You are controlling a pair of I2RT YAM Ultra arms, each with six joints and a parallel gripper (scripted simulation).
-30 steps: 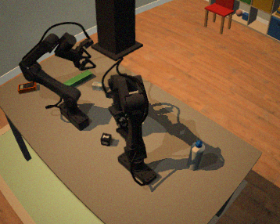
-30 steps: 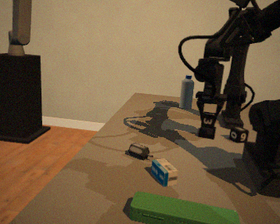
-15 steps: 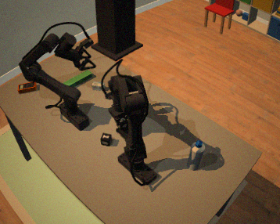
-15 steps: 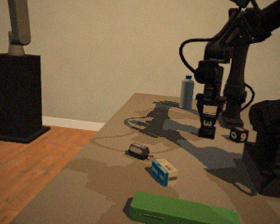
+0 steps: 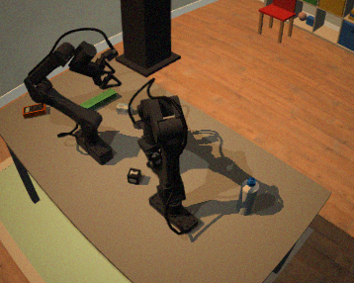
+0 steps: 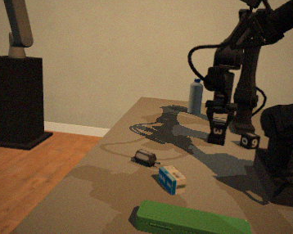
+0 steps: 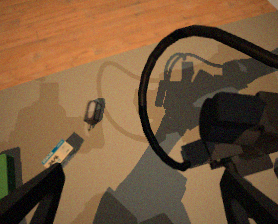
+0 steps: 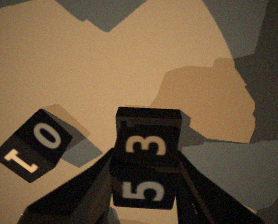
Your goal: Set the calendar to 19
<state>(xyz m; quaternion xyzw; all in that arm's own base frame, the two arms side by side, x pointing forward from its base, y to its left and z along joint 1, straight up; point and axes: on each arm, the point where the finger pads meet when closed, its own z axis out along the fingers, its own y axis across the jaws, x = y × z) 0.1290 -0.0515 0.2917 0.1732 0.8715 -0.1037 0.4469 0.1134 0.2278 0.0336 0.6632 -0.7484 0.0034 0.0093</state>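
My right gripper is now 11 cm past the black cube and 3 cm above it. The rest, counted from my right hand: blue-and-white box (34 cm to the left, 14 cm ahead, 3 cm below); then green box (50 cm to the left, 9 cm ahead, 4 cm below); then dark grey object (25 cm to the left, 21 cm ahead, 4 cm below).
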